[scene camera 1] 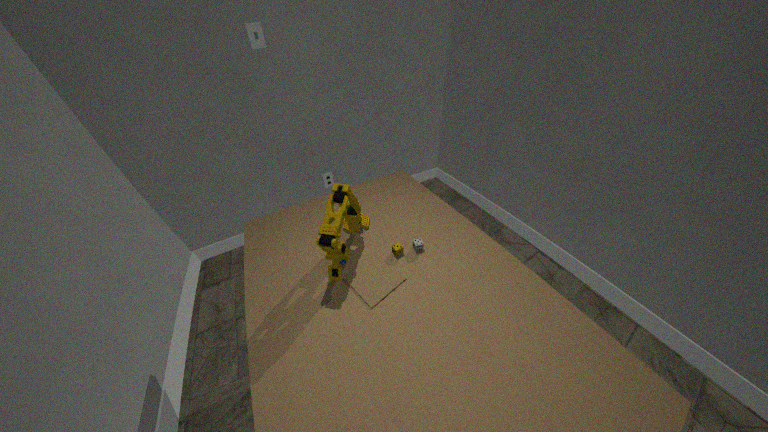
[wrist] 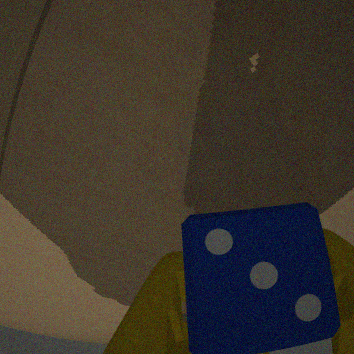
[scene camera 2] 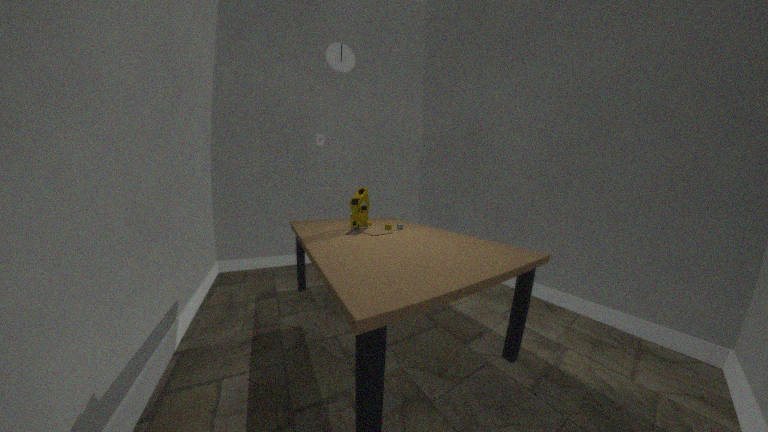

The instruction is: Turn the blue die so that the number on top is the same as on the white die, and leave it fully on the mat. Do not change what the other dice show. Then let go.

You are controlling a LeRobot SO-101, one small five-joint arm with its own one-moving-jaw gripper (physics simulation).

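Seen in the pictures: hand, its tool point: (scene camera 1: 346, 259) (wrist: 186, 269) (scene camera 2: 359, 227); arm's base, origin of its link: (scene camera 1: 358, 227) (scene camera 2: 365, 225).
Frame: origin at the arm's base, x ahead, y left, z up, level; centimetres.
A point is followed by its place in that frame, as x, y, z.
The blue die (scene camera 1: 342, 262) @(13.5, -11.5, 1.0) (wrist: 235, 300) @(13.5, -11.3, 2.1) is held between the jaws, above the surface. A face with three pips shows in the wrist view; its other faces are mostly hidden. My gripper (scene camera 1: 340, 264) @(13.1, -9.9, 1.1) (wrist: 255, 250) is shut on it, with a yellow jaw at each side, near the mat's left corner in scene view 1. The mat (scene camera 1: 373, 291) @(27.7, -7.2, 0.4) is tan like the table, with a thin dark edge. The white die (scene camera 1: 417, 246) @(21.4, 12.7, 2.5) (scene camera 2: 400, 227) @(21.5, 13.3, 1.3) stands behind and right of the mat; its top pips are too small to read surely.
The yellow die (scene camera 1: 397, 250) @(19.6, 5.9, 2.8) (scene camera 2: 387, 227) @(19.5, 5.4, 1.4) stands just left of the white die, behind the mat. The wooden table (scene camera 1: 456, 343) @(51.1, 4.1, 0.0) (scene camera 2: 418, 263) @(73.0, -15.2, 0.0) carries the arm and dice. The arm's shadow falls to the left and front of it, toward the table's left edge.
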